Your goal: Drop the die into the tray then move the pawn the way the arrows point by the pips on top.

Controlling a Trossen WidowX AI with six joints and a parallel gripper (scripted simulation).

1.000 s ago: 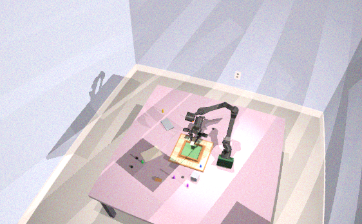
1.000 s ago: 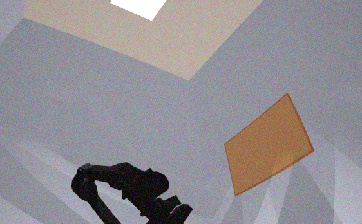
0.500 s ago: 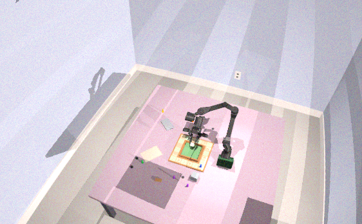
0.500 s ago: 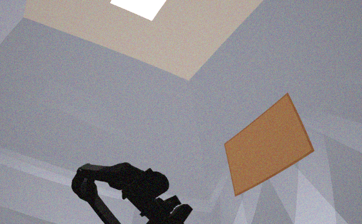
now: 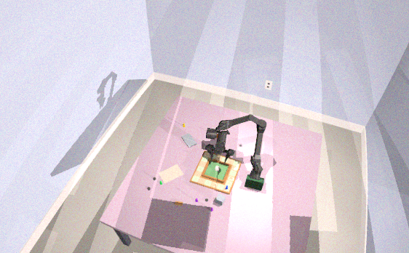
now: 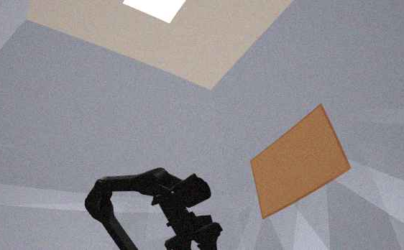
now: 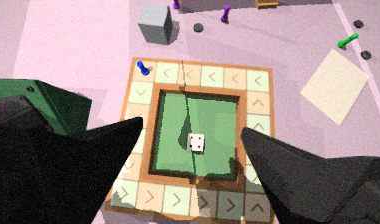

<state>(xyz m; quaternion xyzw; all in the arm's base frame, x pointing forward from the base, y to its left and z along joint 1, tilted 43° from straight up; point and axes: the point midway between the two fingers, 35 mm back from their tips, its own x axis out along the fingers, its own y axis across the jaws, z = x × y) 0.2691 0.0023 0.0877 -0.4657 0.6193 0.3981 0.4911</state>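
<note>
The blue pawn lies 80 mm behind my gripper tip, 120 mm to the left of it and 100 mm below it. Round my gripper tip: green dice tray: 10 mm ahead, 120 mm below; then beige card: 320 mm ahead, 80 mm to the left, 130 mm below; then pale grey cube: 60 mm behind, 220 mm to the left, 100 mm below.
</note>
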